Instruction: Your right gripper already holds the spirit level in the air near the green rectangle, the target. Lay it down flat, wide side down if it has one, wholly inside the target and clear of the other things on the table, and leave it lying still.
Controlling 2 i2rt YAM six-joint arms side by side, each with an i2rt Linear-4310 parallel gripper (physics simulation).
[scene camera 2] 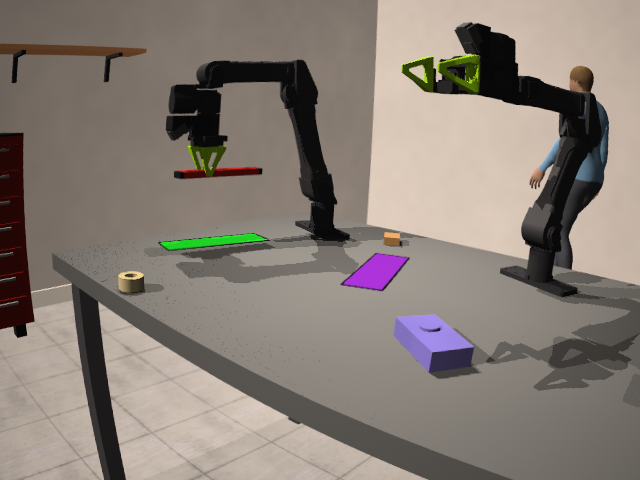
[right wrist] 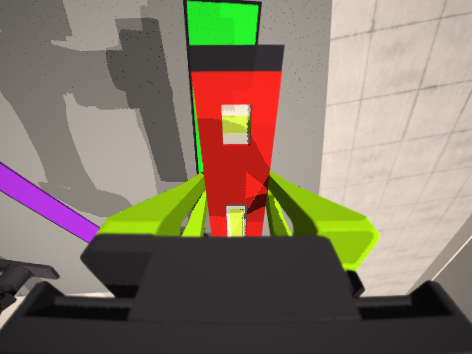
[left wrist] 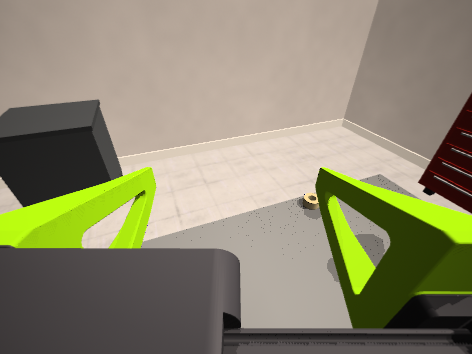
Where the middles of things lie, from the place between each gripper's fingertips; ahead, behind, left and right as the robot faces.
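Green rectangle (scene camera 2: 252, 237): 16 cm below my right hand, 2 cm to the left of it, 1 cm behind it. From my right hand, too: red spirit level (right wrist: 236, 88), 1 cm to the left, 4 cm behind, 1 cm above; purple rectangle (scene camera 2: 376, 273), 43 cm to the left, 13 cm behind, 16 cm below; violet block (scene camera 2: 437, 347), 16 cm ahead, 72 cm to the left, 14 cm below. By its middle, the green rectangle is nearer to my right hand than to my left hand.
From my left hand: violet block, 39 cm below, 13 cm to the left, 12 cm ahead; red spirit level, 59 cm to the right, 24 cm below, 8 cm behind; green rectangle, 57 cm to the right, 41 cm below, 5 cm behind; purple rectangle, 41 cm below, 17 cm to the right, 17 cm behind.
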